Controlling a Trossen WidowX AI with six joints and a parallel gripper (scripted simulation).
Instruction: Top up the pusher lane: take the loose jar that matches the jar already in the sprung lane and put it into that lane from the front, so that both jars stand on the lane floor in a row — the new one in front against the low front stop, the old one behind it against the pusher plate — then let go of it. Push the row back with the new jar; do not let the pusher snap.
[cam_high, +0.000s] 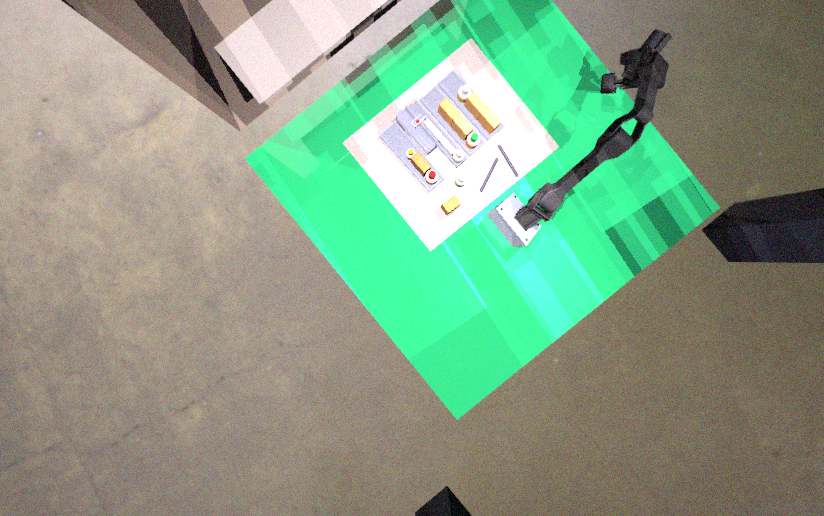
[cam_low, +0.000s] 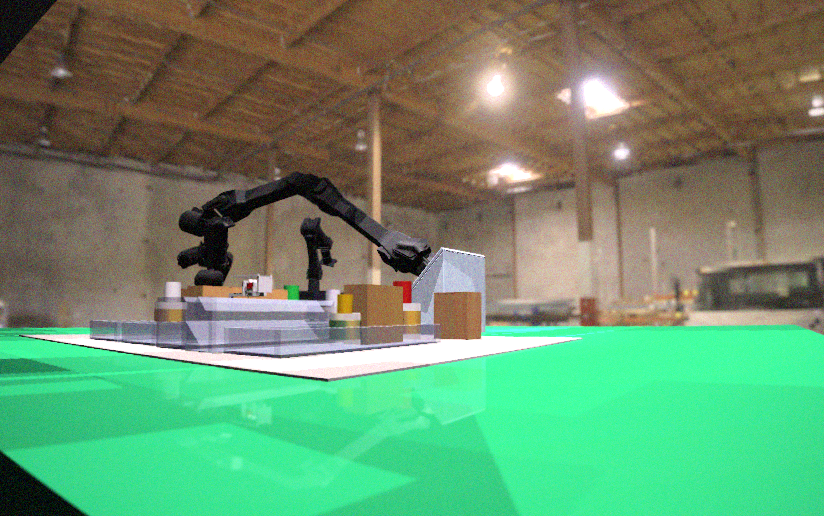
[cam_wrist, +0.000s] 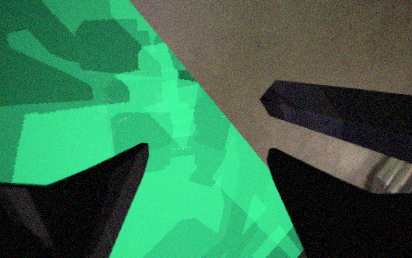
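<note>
The brown box lies 100 mm ahead of my gripper tip, 760 mm to the left of it and 40 mm below it. From my gripper tip the other things lie so: jar (220 mm ahead, 750 mm to the left, 20 mm below); lane rack (370 mm ahead, 650 mm to the left, 50 mm below).
</note>
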